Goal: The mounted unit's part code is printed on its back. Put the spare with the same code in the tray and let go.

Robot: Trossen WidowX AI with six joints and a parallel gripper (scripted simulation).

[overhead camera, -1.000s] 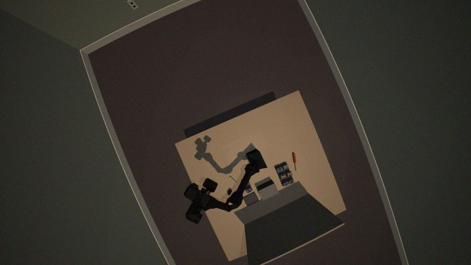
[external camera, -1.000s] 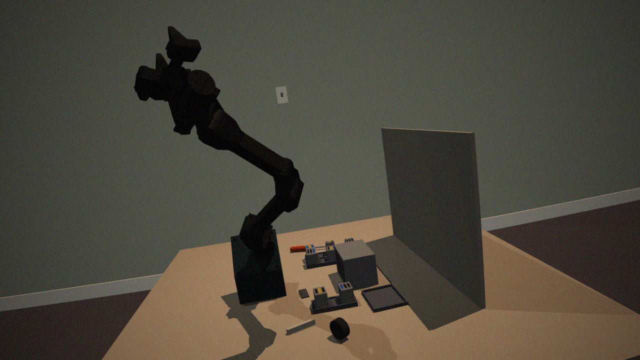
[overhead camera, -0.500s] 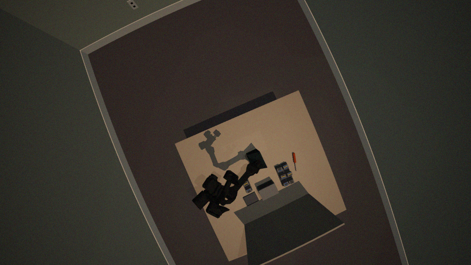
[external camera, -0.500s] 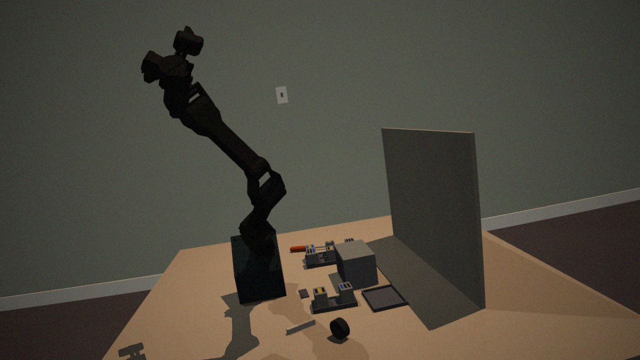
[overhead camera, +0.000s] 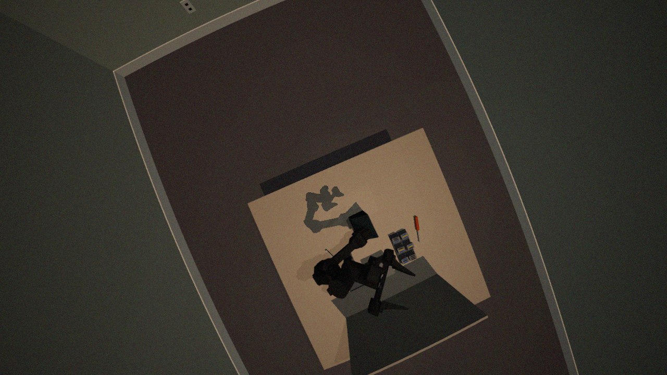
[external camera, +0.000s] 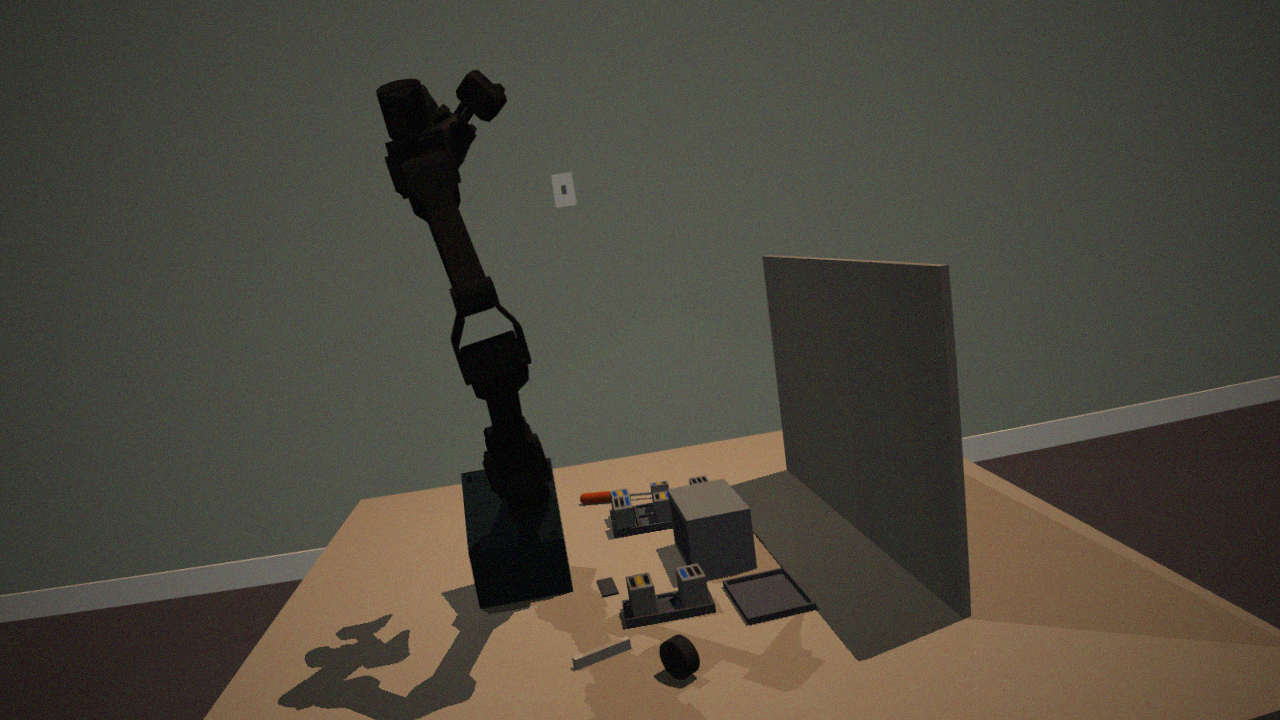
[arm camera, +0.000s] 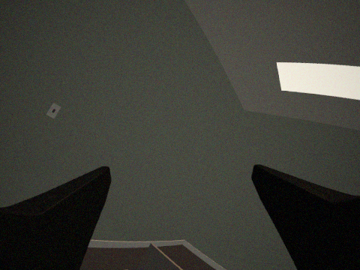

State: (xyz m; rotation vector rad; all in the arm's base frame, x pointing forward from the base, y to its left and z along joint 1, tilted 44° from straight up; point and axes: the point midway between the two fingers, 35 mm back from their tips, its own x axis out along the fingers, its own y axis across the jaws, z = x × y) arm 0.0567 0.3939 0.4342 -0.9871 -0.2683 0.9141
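Right now my gripper tip is 290 mm short of the grey spare, 180 mm to the right of it and 710 mm above it. Also, from my gripper tip: tall dark panel 490 mm ahead, 70 mm to the right, 530 mm below; rack 210 mm ahead, 160 mm to the left, 740 mm below; mounted unit 240 mm ahead, 40 mm to the right, 700 mm below.
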